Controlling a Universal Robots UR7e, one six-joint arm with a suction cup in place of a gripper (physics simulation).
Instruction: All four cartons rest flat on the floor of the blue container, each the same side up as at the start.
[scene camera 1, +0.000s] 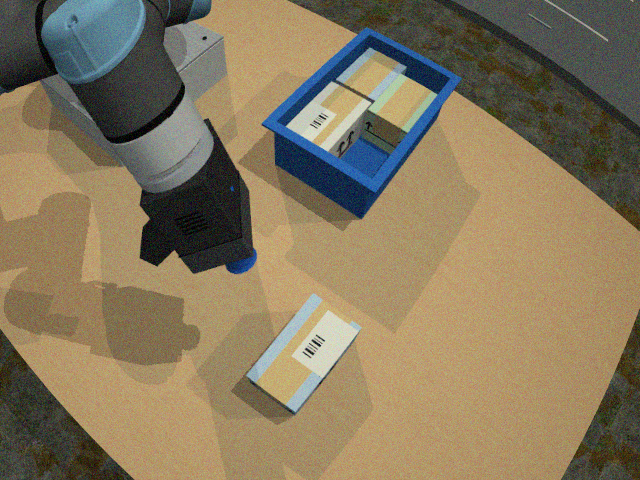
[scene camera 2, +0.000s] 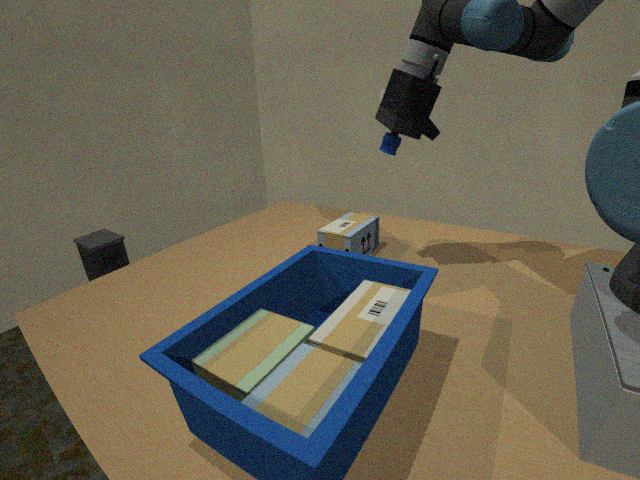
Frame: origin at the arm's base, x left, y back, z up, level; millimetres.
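Seen in the pictures: end effector, tool point: (scene camera 2: 387, 151).
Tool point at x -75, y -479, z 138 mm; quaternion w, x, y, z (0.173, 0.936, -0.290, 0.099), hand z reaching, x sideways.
Pixels of each thing's top centre, then the offset from my tool point to it.
- blue-edged carton, middle of its top: (scene camera 1: 304, 352) (scene camera 2: 349, 223) dx +7, dy -93, dz -164 mm
- blue container, middle of its top: (scene camera 2: 311, 309) (scene camera 1: 370, 95) dx +352, dy +119, dz -120 mm
My suction cup (scene camera 1: 241, 262) (scene camera 2: 390, 144) hangs empty above the table, between the container and the loose carton in scene camera 1. A blue-edged carton (scene camera 1: 279, 351) (scene camera 2: 356, 223) with a barcode label on top lies on the table outside the blue container (scene camera 1: 320, 175) (scene camera 2: 232, 404). Three cartons sit level inside: a white-edged one (scene camera 1: 343, 103) (scene camera 2: 343, 329) with a barcode on top, a blue-edged one (scene camera 1: 369, 71) (scene camera 2: 305, 384) and a green-edged one (scene camera 1: 400, 100) (scene camera 2: 258, 346). Their undersides are hidden. Bare container floor shows beside the white-edged and green-edged cartons.
The robot's grey base (scene camera 1: 206, 69) (scene camera 2: 597, 361) stands beside the container. A dark box-shaped object (scene camera 2: 102, 253) stands beyond the table's left edge in scene camera 2. The container's raised walls surround the three cartons.
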